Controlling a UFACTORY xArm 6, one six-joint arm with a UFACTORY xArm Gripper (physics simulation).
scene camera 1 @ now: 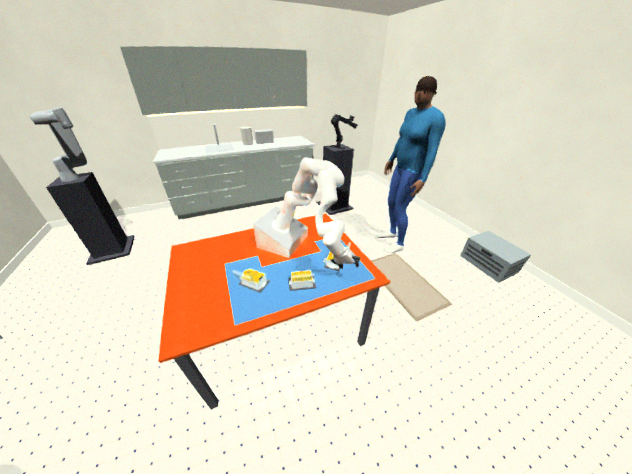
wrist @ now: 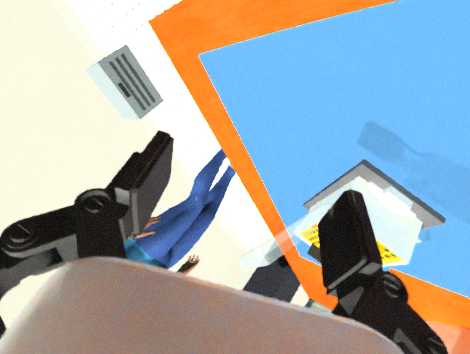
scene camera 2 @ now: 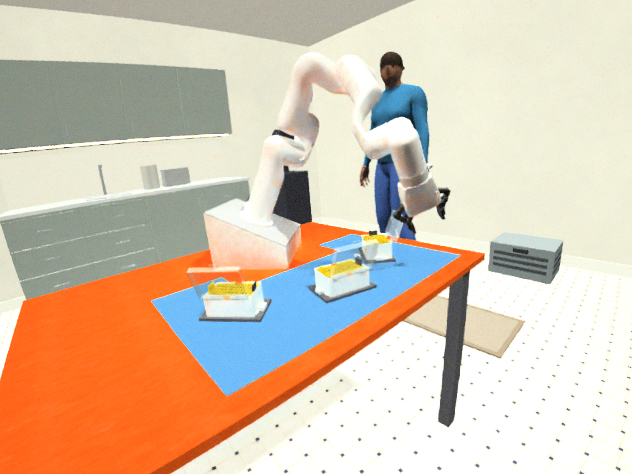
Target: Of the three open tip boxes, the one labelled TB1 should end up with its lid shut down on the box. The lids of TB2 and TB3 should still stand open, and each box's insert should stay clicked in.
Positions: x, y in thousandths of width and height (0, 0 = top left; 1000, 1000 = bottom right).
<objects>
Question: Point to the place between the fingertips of my gripper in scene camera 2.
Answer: At 676, 474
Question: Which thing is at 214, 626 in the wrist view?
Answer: My gripper.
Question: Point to a clear lid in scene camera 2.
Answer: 333, 598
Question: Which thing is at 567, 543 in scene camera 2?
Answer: A clear lid.
</objects>
